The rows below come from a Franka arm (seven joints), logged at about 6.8 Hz.
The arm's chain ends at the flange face. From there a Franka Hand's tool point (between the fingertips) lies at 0.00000 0.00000 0.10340 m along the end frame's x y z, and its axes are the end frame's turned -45 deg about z.
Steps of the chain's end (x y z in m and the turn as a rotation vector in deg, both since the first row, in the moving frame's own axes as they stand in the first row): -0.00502 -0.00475 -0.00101 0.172 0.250 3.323; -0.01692 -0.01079 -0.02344 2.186 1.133 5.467; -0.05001 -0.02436 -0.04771 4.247 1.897 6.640; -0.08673 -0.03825 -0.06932 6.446 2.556 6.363; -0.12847 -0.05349 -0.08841 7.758 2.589 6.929; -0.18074 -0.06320 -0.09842 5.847 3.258 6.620; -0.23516 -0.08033 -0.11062 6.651 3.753 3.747; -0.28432 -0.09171 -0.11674 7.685 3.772 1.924
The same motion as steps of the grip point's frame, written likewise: 0.00034 -0.00679 -0.00101 -0.055 0.298 3.323; -0.00004 -0.02073 -0.02354 0.745 2.347 5.467; -0.01015 -0.05512 -0.04805 1.662 4.344 6.640; -0.02257 -0.09268 -0.07008 2.751 6.365 6.363; -0.03949 -0.13443 -0.08946 3.655 7.316 6.929; -0.07136 -0.17511 -0.09912 1.831 6.438 6.620; -0.09613 -0.22634 -0.11154 2.049 7.357 3.747; -0.12155 -0.27062 -0.11789 2.767 8.101 1.924
